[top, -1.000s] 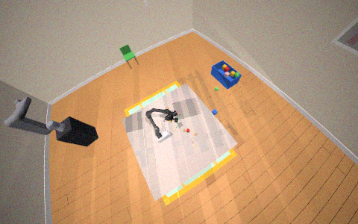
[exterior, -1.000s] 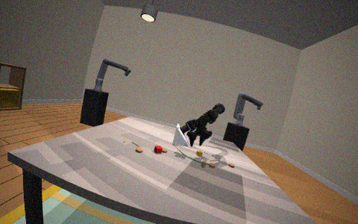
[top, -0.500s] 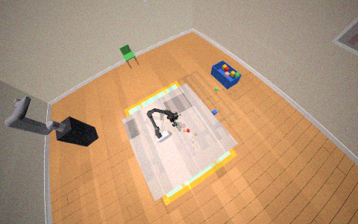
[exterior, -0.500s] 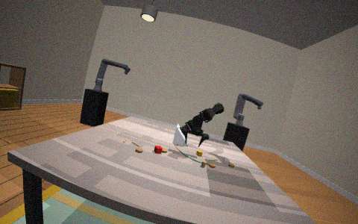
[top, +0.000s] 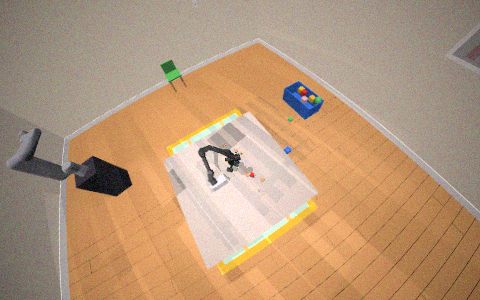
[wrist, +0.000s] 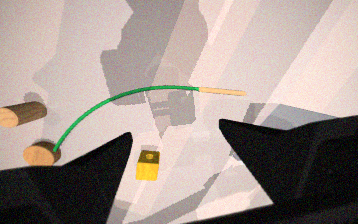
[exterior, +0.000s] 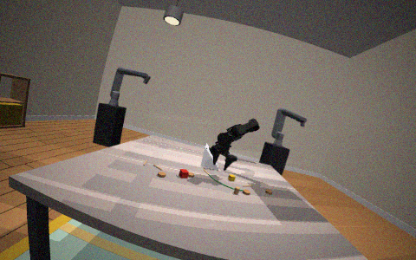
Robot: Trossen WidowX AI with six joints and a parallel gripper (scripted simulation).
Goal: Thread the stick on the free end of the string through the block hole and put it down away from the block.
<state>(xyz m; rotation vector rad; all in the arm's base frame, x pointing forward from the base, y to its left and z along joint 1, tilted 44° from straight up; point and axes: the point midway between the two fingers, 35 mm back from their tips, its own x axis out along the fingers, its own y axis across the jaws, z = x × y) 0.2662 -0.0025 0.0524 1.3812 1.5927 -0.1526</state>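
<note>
My gripper tip is now 4 cm past the thin wooden stick, 6 cm to the left of it and 6 cm above it. The rest, counted from my gripper tip: short wooden cylinder 17 cm ahead, 9 cm to the left, 5 cm below; round wooden button 14 cm ahead, 15 cm to the left, 6 cm below; yellow wooden block 1 cm behind, 9 cm to the left, 5 cm below.
</note>
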